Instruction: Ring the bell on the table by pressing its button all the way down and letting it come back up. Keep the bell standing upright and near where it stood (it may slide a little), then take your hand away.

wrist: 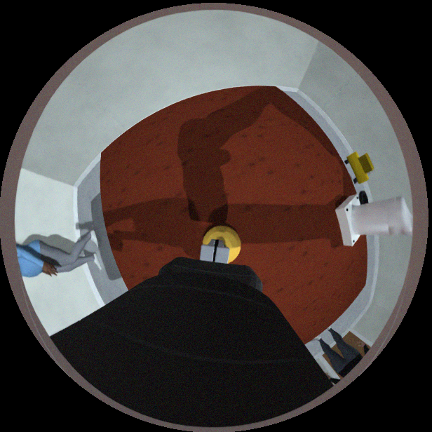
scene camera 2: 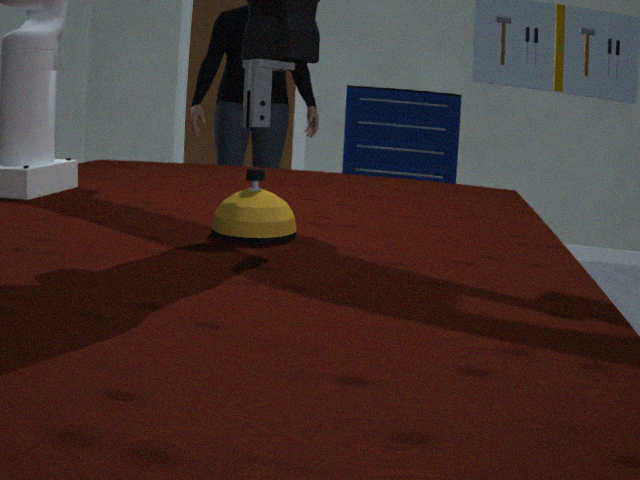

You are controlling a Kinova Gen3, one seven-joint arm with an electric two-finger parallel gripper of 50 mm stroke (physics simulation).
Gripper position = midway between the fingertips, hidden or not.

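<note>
There's a yellow dome bell (scene camera 2: 254, 216) to be seen here, and you'd spot the gripper (wrist: 215, 247) as well.
</note>
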